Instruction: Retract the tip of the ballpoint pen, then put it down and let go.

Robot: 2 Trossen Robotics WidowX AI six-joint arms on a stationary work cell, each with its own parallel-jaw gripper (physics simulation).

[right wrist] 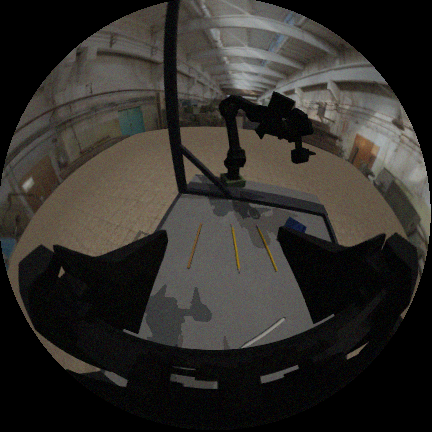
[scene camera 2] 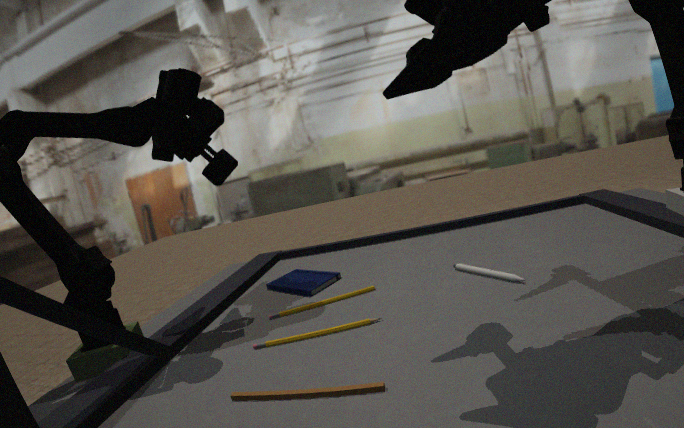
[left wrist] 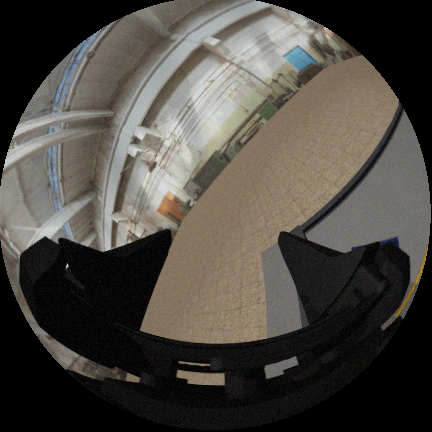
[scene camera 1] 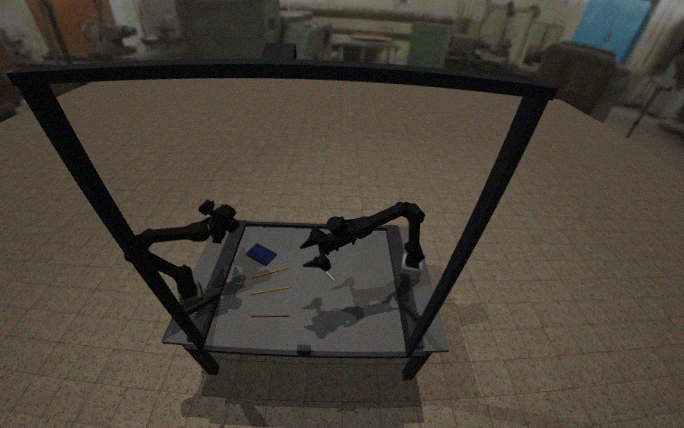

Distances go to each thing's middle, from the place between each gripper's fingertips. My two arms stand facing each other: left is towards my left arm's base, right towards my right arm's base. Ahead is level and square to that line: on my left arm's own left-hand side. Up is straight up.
Right now the blue notebook [scene camera 2: 301, 282] is 29 cm below my right hand, 29 cm ahead of it and 21 cm to the left of it. From my right hand the other things lie so: green item [scene camera 2: 89, 364]: 53 cm to the left, 27 cm below, 7 cm ahead.
My left hand is 4 cm past the blue notebook, 14 cm to the left of it and 32 cm above it. The rest, counted from my left hand: green item (26 cm behind, 18 cm to the left, 30 cm below).
